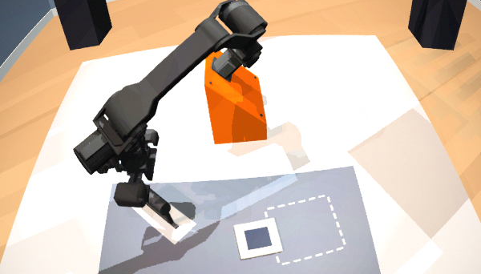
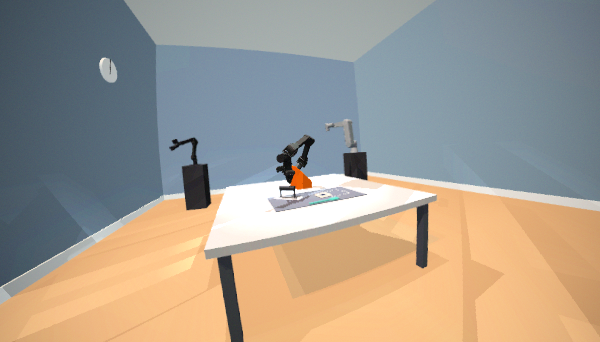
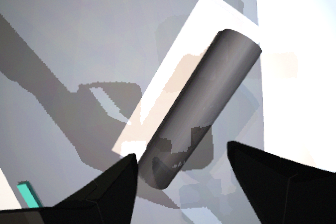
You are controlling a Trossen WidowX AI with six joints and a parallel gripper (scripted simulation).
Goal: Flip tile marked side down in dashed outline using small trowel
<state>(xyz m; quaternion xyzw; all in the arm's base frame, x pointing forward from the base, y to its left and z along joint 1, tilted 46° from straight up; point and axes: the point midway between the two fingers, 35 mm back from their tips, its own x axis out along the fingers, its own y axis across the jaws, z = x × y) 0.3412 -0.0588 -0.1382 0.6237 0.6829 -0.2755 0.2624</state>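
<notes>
My gripper tip is 3 cm past the trowel, 3 cm to the left of it and 7 cm above it. From my gripper tip the other things lie so: white tile (6 cm ahead, 23 cm to the left, 10 cm below); mat (5 cm ahead, 17 cm to the left, 12 cm below).
</notes>
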